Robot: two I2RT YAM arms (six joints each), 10 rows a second.
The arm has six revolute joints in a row. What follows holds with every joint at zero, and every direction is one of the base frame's. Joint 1 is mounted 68.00 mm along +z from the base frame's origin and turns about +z. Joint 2 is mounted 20.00 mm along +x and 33.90 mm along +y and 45.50 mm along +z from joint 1 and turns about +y. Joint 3 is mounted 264.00 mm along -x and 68.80 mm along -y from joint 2 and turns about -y. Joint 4 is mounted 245.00 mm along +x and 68.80 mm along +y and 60.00 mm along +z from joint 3 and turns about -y. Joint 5 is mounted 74.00 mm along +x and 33.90 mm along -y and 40.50 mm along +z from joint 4 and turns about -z. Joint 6 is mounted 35.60 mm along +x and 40.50 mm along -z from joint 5 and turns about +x. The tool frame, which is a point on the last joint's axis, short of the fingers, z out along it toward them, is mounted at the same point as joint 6; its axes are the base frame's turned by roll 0.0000, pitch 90.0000 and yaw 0.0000 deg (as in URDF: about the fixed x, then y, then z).
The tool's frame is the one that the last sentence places.
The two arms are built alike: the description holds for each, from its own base.
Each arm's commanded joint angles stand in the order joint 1, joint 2, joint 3, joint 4, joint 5, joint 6.
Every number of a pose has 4 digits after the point. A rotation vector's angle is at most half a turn.
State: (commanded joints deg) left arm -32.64 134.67 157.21 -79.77 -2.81 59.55; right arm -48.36 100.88 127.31 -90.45 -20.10 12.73
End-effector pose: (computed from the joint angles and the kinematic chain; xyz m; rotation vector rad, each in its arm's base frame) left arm 0.3952 -0.2510 0.3585 1.8504 1.8069 0.2386; right arm 0.2148 -0.2232 0.4390 1.2276 2.2890 0.2547
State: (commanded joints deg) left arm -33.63 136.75 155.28 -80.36 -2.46 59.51; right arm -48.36 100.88 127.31 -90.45 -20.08 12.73
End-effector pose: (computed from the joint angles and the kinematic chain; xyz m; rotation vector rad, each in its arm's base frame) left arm 0.3982 -0.2630 0.3325 1.9251 1.8421 0.2055; right arm 0.2148 -0.2232 0.4390 1.2277 2.2891 0.2543
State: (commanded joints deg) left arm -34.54 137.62 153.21 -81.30 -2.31 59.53; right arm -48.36 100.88 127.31 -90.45 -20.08 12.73
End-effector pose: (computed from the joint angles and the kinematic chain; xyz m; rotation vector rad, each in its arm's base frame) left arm 0.3962 -0.2709 0.3152 1.9901 1.8697 0.1809; right arm 0.2148 -0.2232 0.4390 1.2277 2.2891 0.2543
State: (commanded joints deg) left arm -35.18 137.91 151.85 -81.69 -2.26 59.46; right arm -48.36 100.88 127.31 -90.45 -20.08 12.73
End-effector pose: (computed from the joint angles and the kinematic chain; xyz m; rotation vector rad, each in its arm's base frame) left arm 0.3937 -0.2758 0.3063 2.0256 1.8825 0.1677; right arm 0.2148 -0.2232 0.4390 1.2277 2.2891 0.2543
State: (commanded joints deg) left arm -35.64 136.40 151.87 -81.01 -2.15 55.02; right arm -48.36 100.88 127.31 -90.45 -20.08 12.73
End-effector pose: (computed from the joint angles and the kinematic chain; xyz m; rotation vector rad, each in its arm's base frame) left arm 0.3882 -0.2767 0.3190 1.9288 1.9223 0.1497; right arm 0.2148 -0.2232 0.4390 1.2277 2.2891 0.2543
